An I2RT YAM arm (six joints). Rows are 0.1 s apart.
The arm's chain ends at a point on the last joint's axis. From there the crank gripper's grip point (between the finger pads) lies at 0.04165 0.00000 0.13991 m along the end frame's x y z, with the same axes.
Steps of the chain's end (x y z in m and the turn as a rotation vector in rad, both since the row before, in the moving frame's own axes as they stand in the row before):
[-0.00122 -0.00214 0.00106 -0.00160 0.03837 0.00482]
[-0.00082 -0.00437 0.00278 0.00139 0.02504 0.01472]
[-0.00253 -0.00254 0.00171 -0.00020 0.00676 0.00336]
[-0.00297 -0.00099 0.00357 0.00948 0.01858 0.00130]
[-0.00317 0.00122 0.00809 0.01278 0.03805 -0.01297]
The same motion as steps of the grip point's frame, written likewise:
[0.00412 -0.00170 -0.00064 -0.00160 0.03837 0.00482]
[0.00267 -0.00392 0.00169 0.00139 0.02504 0.01472]
[-0.00159 -0.00237 0.00143 -0.00020 0.00676 0.00336]
[-0.00038 -0.00226 0.00277 0.00948 0.01858 0.00130]
[0.00211 -0.00113 0.00639 0.01278 0.03805 -0.01297]

